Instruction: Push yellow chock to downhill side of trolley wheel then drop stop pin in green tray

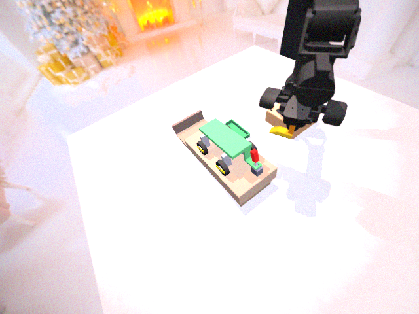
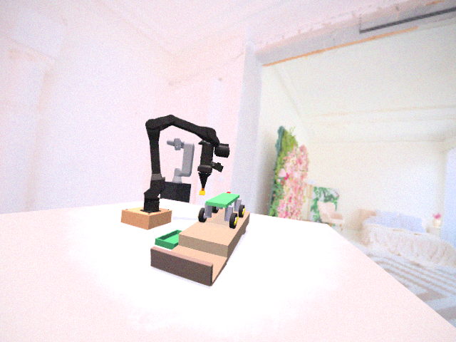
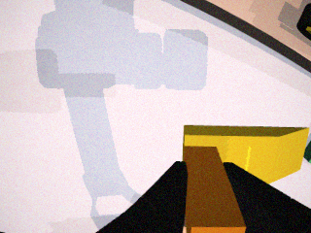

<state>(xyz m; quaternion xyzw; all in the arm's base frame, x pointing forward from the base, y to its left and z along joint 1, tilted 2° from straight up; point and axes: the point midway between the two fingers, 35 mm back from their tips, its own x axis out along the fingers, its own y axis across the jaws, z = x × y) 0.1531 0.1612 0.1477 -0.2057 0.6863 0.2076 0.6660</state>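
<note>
Right now my gripper tip is 2 cm to the left of the yellow chock, 1 cm short of it and 1 cm above it. The rest, counted from my gripper tip: red-headed stop pin: 13 cm ahead, 4 cm below, 2 cm to the left; end wall: 36 cm to the right, 22 cm ahead, 15 cm below; trolley: 17 cm ahead, 9 cm to the right, 6 cm below.
</note>
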